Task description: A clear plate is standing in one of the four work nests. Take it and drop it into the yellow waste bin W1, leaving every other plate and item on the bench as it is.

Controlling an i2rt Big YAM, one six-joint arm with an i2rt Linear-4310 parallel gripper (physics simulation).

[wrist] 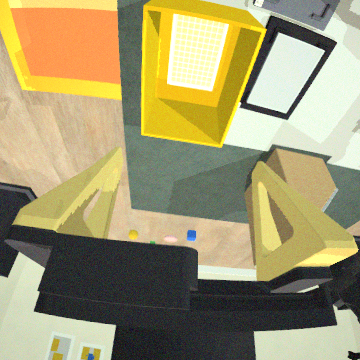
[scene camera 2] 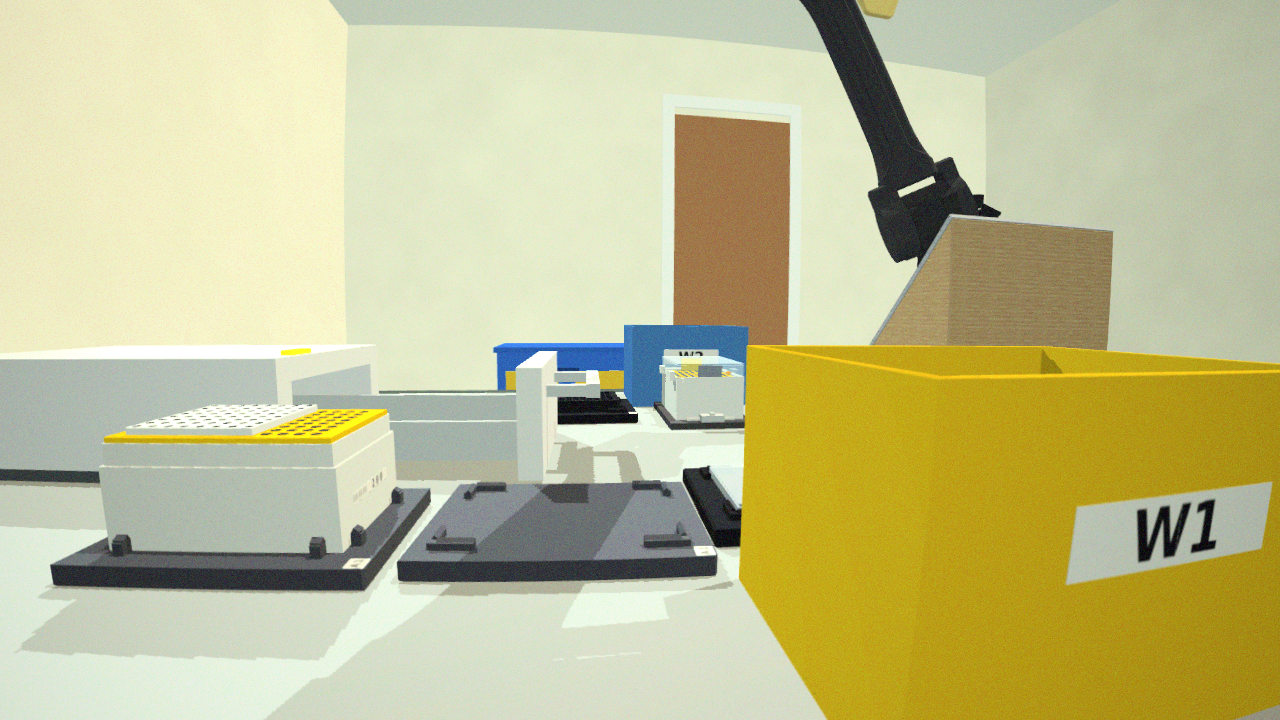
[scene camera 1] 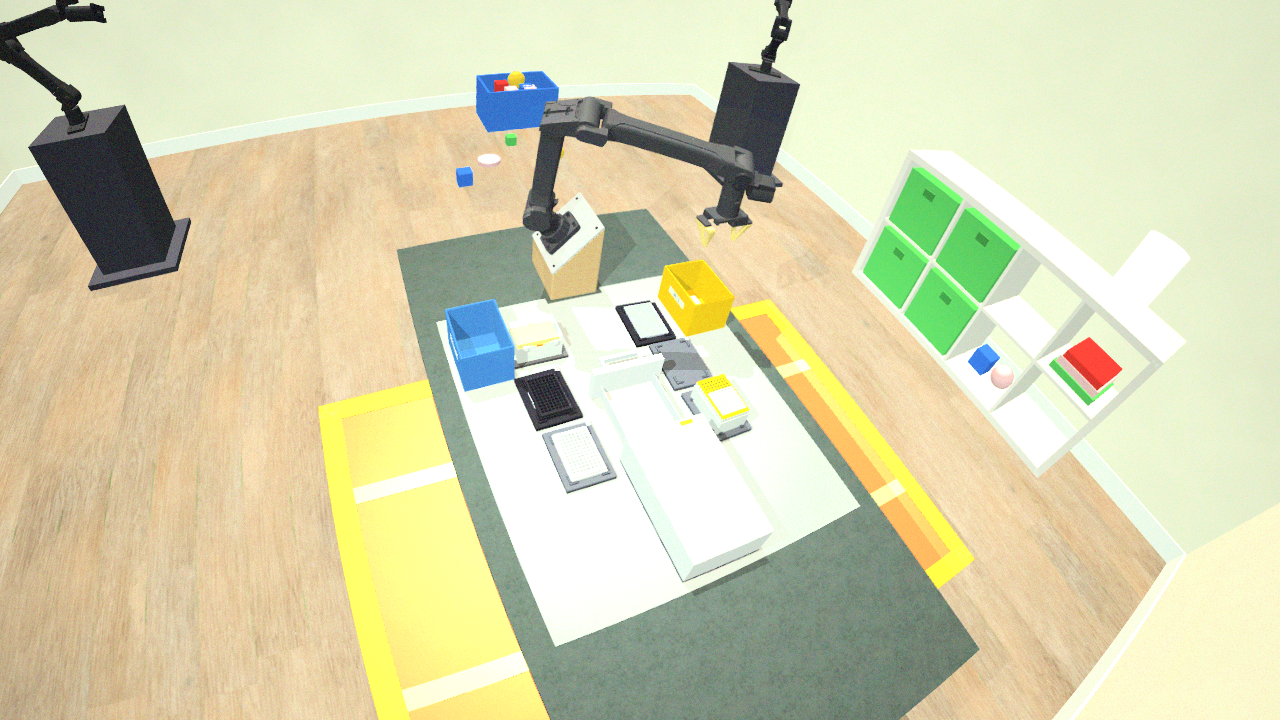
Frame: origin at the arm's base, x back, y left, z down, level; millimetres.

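Where they show: gripper, fingertip midpoint: (wrist: 189,159) (scene camera 1: 718,243); arm's base, origin of the base link: (scene camera 2: 975,303) (scene camera 1: 561,234).
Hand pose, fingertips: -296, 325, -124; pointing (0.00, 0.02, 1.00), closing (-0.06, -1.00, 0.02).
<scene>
Things, the pixels of their centre, and the offset from my fingertips, as dx, dy, dz.
- yellow waste bin W1, body centre: (scene camera 2: 999,501) (wrist: 192,71) (scene camera 1: 694,297) +29, -2, +217
- clear gridded plate, body centre: (wrist: 195,51) +15, -2, +266
- dark grey nest, body centre: (scene camera 2: 565,519) (scene camera 1: 681,362) -151, -133, +268
- black nest, body centre: (wrist: 281,74) (scene camera 1: 645,321) +20, -160, +268
- tip rack, body centre: (scene camera 2: 264,468) (scene camera 1: 720,402) -329, -126, +233
- blue bin W2, body centre: (scene camera 2: 681,362) (scene camera 1: 479,344) +22, -639, +217
- dark plate, body centre: (scene camera 2: 572,401) (scene camera 1: 547,394) -154, -513, +258
The yellow waste bin W1 (scene camera 1: 711,313) (scene camera 2: 832,501) (wrist: 192,120) stands at the bench edge beside the arm's base. The clear gridded plate (wrist: 196,52) lies flat on the bin floor, towards the upper end in the wrist view. My gripper (scene camera 1: 721,238) (wrist: 189,159) is open and empty, high above and beyond the bin, on the arm-base side. A dark grey nest (scene camera 1: 666,358) (scene camera 2: 554,559) beside W1 holds no plate. A black nest (scene camera 1: 660,340) (wrist: 262,111) holds a white plate (scene camera 1: 646,320) (wrist: 287,72).
A tip rack (scene camera 1: 723,402) (scene camera 2: 223,501) stands beyond the grey nest. A blue bin W2 (scene camera 1: 490,362) (scene camera 2: 641,367) and another rack (scene camera 1: 535,340) (scene camera 2: 702,395) stand across the bench. A dark plate (scene camera 1: 547,396), a white plate (scene camera 1: 580,453) and a long white device (scene camera 1: 693,488) (scene camera 2: 134,385) are farther along.
</scene>
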